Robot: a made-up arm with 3 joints. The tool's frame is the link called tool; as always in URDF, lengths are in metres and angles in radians.
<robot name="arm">
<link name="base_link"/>
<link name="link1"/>
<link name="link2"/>
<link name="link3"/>
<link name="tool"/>
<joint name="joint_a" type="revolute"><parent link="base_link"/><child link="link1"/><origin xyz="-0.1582 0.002 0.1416"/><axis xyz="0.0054 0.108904 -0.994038"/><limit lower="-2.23" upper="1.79"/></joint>
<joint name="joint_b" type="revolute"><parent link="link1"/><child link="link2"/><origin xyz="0.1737 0.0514 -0.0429"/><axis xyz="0 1 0"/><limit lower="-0.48" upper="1.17"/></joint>
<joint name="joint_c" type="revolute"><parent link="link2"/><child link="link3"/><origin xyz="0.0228 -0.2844 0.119"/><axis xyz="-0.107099 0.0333 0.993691"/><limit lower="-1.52" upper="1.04"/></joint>
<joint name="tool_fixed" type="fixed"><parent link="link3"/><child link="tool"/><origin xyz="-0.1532 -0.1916 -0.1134" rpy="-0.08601 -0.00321 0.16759"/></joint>
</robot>
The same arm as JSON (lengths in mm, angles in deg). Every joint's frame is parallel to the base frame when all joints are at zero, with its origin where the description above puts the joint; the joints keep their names.
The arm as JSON. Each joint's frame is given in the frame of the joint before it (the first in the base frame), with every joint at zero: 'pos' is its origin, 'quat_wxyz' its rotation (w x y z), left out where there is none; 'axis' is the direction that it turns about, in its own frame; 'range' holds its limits. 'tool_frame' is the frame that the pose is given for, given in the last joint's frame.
{
  "length_unit": "mm",
  "angle_unit": "deg",
  "joints": [
    {
      "joint": "joint_a",
      "pos": [
        -158.2,
        2.0,
        141.6
      ],
      "axis": [
        0.0054,
        0.108904,
        -0.994038
      ],
      "range": [
        -127.77,
        102.56
      ]
    },
    {
      "joint": "joint_b",
      "pos": [
        173.7,
        51.4,
        -42.9
      ],
      "axis": [
        0.0,
        1.0,
        0.0
      ],
      "range": [
        -27.5,
        67.04
      ]
    },
    {
      "joint": "joint_c",
      "pos": [
        22.8,
        -284.4,
        119.0
      ],
      "axis": [
        -0.107099,
        0.0333,
        0.993691
      ],
      "range": [
        -87.09,
        59.59
      ]
    }
  ],
  "tool_frame": {
    "pos": [
      -153.2,
      -191.6,
      -113.4
    ],
    "quat_wxyz": [
      0.995574,
      -0.042707,
      -0.005196,
      0.083551
    ]
  }
}

